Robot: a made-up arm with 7 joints. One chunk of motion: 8 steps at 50 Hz.
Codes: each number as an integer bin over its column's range. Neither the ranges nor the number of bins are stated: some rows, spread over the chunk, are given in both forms.
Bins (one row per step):
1: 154 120 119 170 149 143
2: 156 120 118 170 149 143
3: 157 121 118 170 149 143
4: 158 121 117 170 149 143
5: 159 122 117 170 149 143
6: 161 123 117 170 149 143
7: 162 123 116 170 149 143
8: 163 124 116 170 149 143
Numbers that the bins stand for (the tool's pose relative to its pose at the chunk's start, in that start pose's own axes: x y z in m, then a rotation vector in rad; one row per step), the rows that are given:
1: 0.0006 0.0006 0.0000 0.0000 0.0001 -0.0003
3: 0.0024 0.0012 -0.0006 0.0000 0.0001 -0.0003
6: 0.0047 0.0024 -0.0012 0.0000 0.0001 -0.0003
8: 0.0059 0.0029 -0.0018 0.0000 0.0001 -0.0003
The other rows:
2: 0.0018 0.0006 -0.0006 0.0000 0.0001 -0.0003
4: 0.0029 0.0012 -0.0012 0.0000 0.0001 -0.0003
5: 0.0035 0.0018 -0.0012 0.0000 0.0001 -0.0003
7: 0.0053 0.0024 -0.0018 0.0000 0.0001 -0.0003

